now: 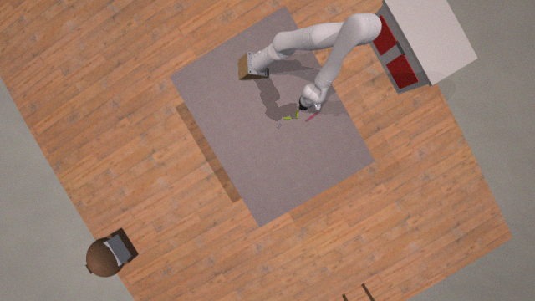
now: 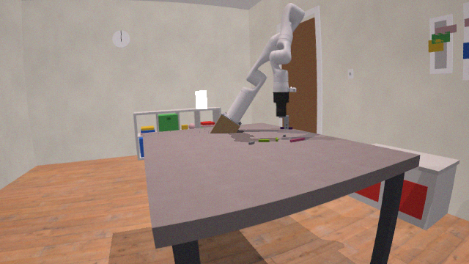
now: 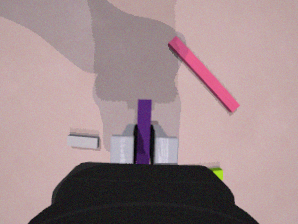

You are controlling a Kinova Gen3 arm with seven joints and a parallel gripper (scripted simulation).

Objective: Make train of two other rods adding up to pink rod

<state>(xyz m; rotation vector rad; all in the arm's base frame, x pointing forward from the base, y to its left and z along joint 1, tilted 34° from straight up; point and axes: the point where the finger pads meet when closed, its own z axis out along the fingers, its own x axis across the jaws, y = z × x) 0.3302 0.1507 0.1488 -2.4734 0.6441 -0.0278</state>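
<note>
The dark grey rod is 200 mm to the right of my hand, 60 mm below it and 60 mm ahead of it. Also, from my hand: pink rod (70 mm ahead, 60 mm below, 30 mm to the left); purple rod (10 mm below).
</note>
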